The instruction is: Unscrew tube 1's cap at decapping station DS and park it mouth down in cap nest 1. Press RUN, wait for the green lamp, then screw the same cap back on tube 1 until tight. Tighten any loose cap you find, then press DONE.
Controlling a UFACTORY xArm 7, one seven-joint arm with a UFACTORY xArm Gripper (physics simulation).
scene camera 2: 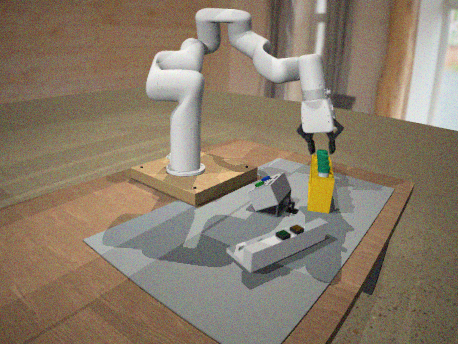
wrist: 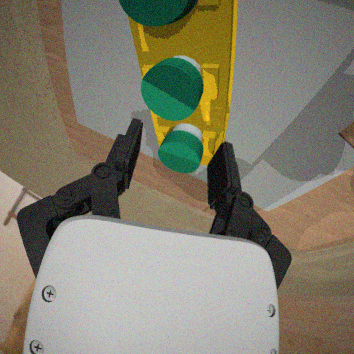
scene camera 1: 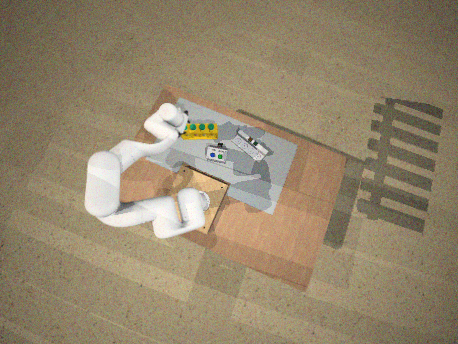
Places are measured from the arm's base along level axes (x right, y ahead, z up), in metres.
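Pixels of known places: gripper, between the fingertips: (scene camera 2: 322,153) (wrist: 178,143) (scene camera 1: 185,127); arm's base, origin of its link: (scene camera 2: 185,169).
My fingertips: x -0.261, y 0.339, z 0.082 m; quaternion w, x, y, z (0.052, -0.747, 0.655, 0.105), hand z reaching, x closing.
For each thing: its top centre in the pictures, then the offset to it from my fingertips. Level surfaces: height alone.
- yellow block, centre of its top: (wrist: 173,38) (scene camera 2: 322,163) (scene camera 1: 198,127) dx +0.060, dy +0.032, dz -0.012 m
- end cap, centre of its top: (wrist: 177,158) dx -0.009, dy -0.005, dz +0.006 m
- second cap, centre of its top: (wrist: 167,94) dx +0.037, dy +0.020, dz +0.006 m
- grey console, centre of its top: (scene camera 2: 271,176) (scene camera 1: 217,151) dx +0.221, dy -0.036, dz -0.032 m
- white bar-shaped unit, centre of its top: (scene camera 2: 281,224) (scene camera 1: 250,144) dx +0.372, dy +0.100, dz -0.062 m
- mat, height of its surface: dz -0.115 m
A yellow block (scene camera 1: 200,136) (scene camera 2: 320,196) (wrist: 215,45) stands on the grey mat and holds a row of white tubes with green caps. The end cap (wrist: 181,151) nearest the gripper and the second cap (wrist: 172,89) show in the wrist view. My gripper (scene camera 1: 184,124) (scene camera 2: 322,151) (wrist: 178,143) is open and empty at that end of the row, with its fingers apart on either side of the end cap in the wrist view. I cannot tell whether the fingertips reach down to cap level. Tube numbers and cap tightness cannot be read.
A grey console (scene camera 1: 216,153) (scene camera 2: 272,194) with a blue and a green button stands beside the block, a small black part behind it. A white bar-shaped unit (scene camera 1: 252,144) (scene camera 2: 265,255) with round marks and two dark squares lies farther along the mat (scene camera 1: 285,165) (scene camera 2: 165,295).
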